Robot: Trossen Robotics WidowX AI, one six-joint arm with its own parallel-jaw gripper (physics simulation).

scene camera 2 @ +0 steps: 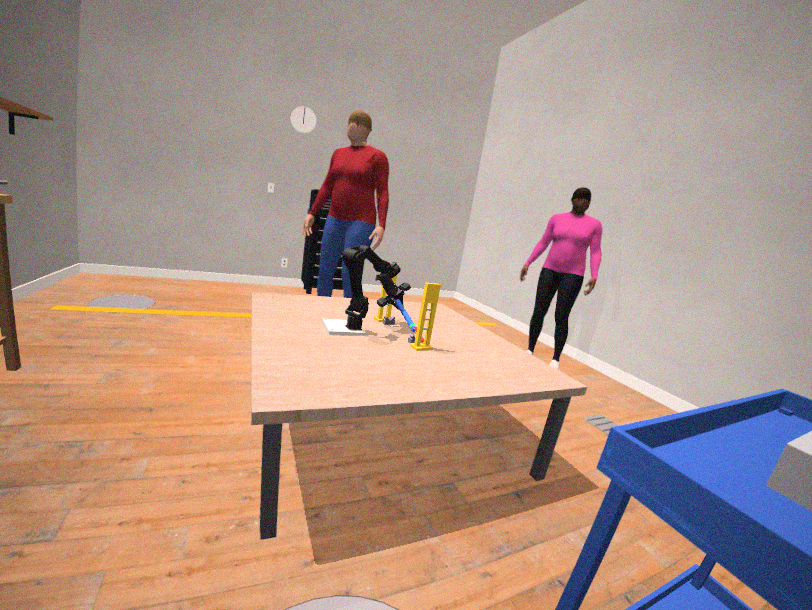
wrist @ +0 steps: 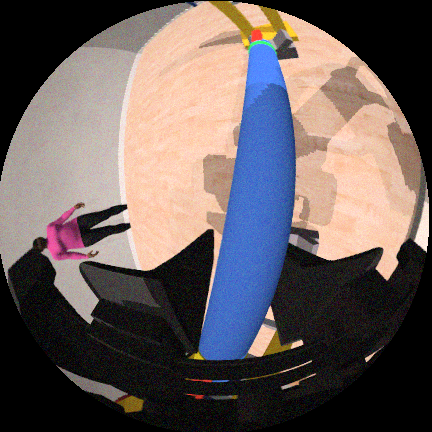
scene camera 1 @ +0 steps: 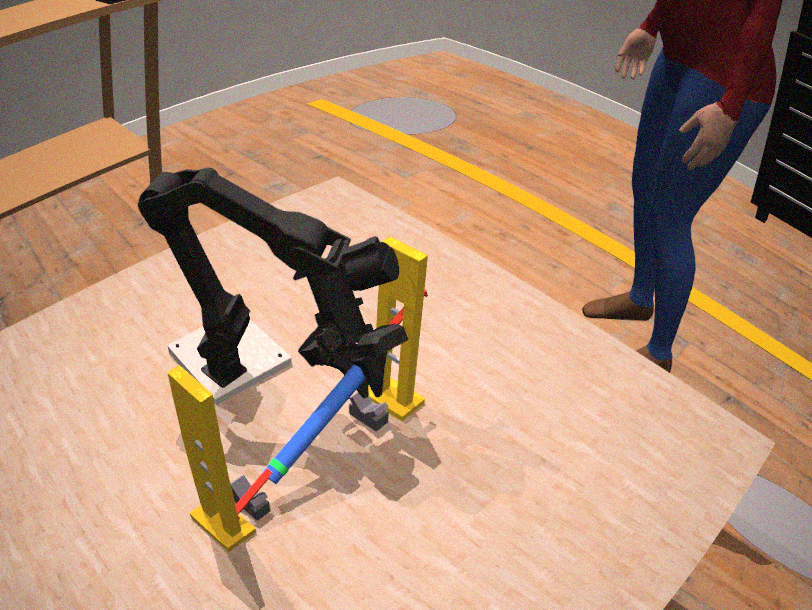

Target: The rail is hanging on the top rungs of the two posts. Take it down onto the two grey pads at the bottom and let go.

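Seen in the pictures: gripper, fingertip midpoint: [wrist: 233,234] [scene camera 1: 372,397]; arm's base, origin of the base link: [scene camera 2: 353,328] [scene camera 1: 223,370].
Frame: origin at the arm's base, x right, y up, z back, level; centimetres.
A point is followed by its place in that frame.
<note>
The rail, a blue tube with red ends [scene camera 1: 315,423] @[x 3.9, y 8.7, z -26.3 cm] [scene camera 2: 404,315] @[x 4.5, y 7.7, z -24.4 cm] [wrist: 265,170] @[x -2.4, y 11.4, z -25.3 cm], is tilted. Its green-banded near end is low beside the near yellow post [scene camera 1: 196,407] @[x 24.6, y 26.4, z -26.1 cm] [scene camera 2: 430,295] @[x 24.4, y 23.1, z -23.0 cm], close to the near grey pad [scene camera 1: 259,506] @[x 17.6, y 0.7, z -26.7 cm] [wrist: 284,42] @[x 15.8, y 1.7, z -22.4 cm]; contact there is unclear. Its other end is higher, with the red tip crossing the far yellow post [scene camera 1: 412,282] @[x -15.4, y 24.1, z -27.7 cm]. My gripper [scene camera 1: 361,375] [wrist: 233,234] @[x -6.5, y 8.3, z -28.5 cm] is shut on the blue tube near this higher end, a finger on each side. The far grey pad [scene camera 1: 368,414] @[x -8.7, y 1.1, z -26.1 cm] [wrist: 306,243] @[x -9.1, y 1.9, z -23.3 cm] lies below the gripper, partly hidden in the wrist view.
The arm's white base plate [scene camera 1: 262,354] @[x -8.0, y 0.1, z -2.1 cm] [scene camera 2: 344,330] @[x 3.2, y 0.1, z 5.7 cm] is on the wooden table [scene camera 1: 525,512] @[x -9.4, y -1.8, z -56.7 cm] [scene camera 2: 315,374] @[x 40.1, y -1.7, z 30.3 cm]. A person in red [scene camera 1: 676,196] [scene camera 2: 357,183] and one in pink [scene camera 2: 567,242] [wrist: 65,239] stand beyond the table. A blue cart [scene camera 2: 656,485] is at the lower right in scene camera 2.
</note>
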